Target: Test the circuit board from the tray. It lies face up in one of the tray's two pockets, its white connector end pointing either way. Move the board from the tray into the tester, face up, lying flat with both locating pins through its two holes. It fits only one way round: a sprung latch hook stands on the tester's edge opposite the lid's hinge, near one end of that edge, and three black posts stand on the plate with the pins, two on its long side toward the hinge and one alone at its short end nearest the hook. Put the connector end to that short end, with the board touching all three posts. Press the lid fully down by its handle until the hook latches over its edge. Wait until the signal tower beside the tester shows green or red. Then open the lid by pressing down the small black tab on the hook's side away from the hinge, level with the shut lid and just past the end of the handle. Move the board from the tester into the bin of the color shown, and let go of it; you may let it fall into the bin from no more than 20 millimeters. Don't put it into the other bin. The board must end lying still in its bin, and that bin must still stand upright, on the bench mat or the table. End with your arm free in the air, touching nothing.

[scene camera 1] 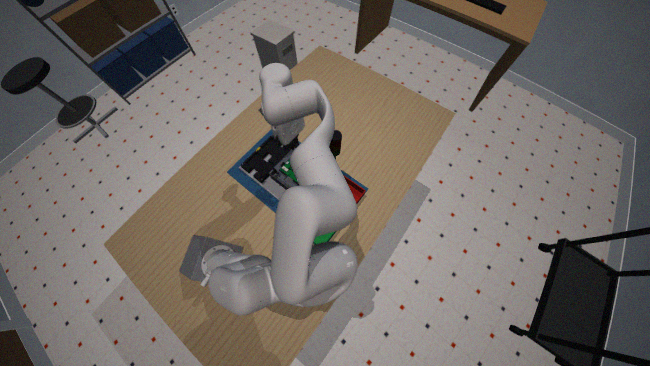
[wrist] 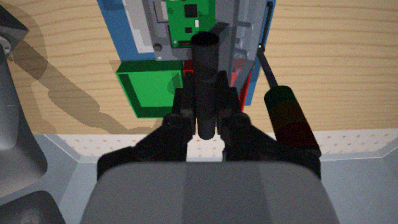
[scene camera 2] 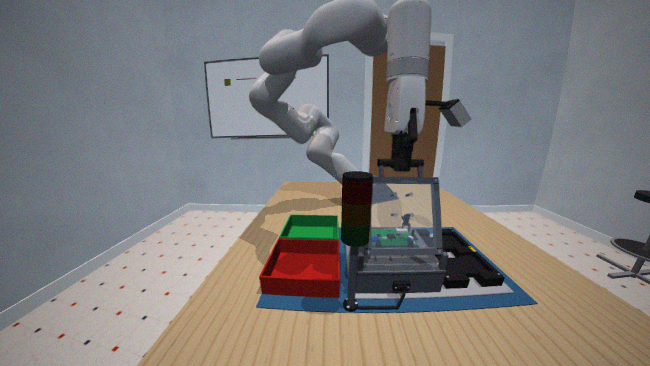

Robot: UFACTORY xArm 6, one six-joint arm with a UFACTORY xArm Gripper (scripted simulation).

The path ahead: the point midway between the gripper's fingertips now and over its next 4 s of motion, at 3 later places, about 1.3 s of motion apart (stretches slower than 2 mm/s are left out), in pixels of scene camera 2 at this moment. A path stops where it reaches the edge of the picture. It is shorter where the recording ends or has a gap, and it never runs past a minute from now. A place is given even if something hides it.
My gripper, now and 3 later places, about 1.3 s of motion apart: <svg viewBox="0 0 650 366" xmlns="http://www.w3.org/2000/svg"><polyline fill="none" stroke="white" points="399,169 387,192 382,217 381,221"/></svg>
